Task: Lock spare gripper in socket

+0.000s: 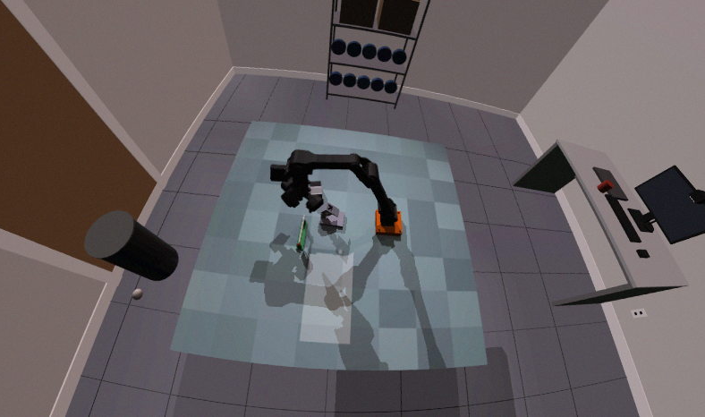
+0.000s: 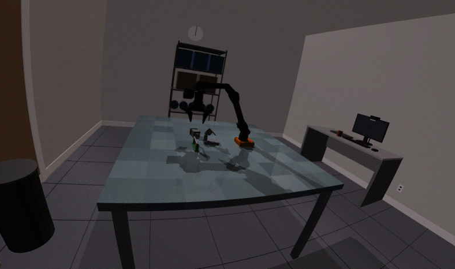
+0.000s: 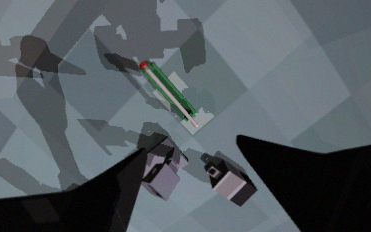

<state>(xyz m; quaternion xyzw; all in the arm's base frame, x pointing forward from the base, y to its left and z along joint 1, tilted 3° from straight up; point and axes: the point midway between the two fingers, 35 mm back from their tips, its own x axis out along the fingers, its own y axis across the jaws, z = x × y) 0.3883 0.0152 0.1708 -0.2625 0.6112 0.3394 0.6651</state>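
The spare gripper lies 16 cm to the right of my gripper tip, 13 cm below it and 4 cm behind it. Also, from my gripper tip: green bracket (13 cm below, 7 cm to the left, 1 cm ahead); then grey mount (12 cm behind, 10 cm below, 3 cm to the right).
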